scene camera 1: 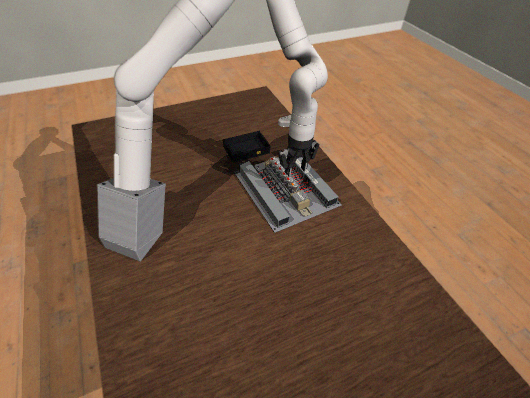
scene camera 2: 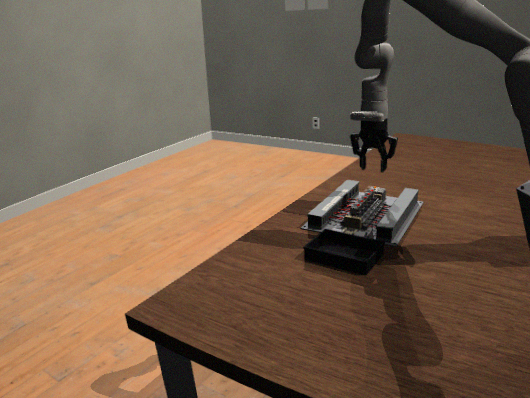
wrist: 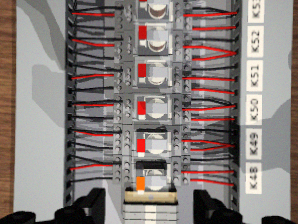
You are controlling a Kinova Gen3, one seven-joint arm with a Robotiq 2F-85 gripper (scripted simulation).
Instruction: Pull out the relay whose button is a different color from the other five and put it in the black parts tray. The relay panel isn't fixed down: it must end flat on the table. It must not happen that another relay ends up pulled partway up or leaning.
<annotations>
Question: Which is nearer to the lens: the relay panel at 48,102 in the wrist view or the relay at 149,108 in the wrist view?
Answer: The relay.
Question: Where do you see a black parts tray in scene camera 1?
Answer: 250,145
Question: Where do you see a relay panel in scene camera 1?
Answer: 299,206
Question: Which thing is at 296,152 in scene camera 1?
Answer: The gripper.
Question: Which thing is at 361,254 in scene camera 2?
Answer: A black parts tray.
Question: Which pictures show the gripper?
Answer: Scene camera 1, scene camera 2 and the wrist view: all of them.
</annotations>
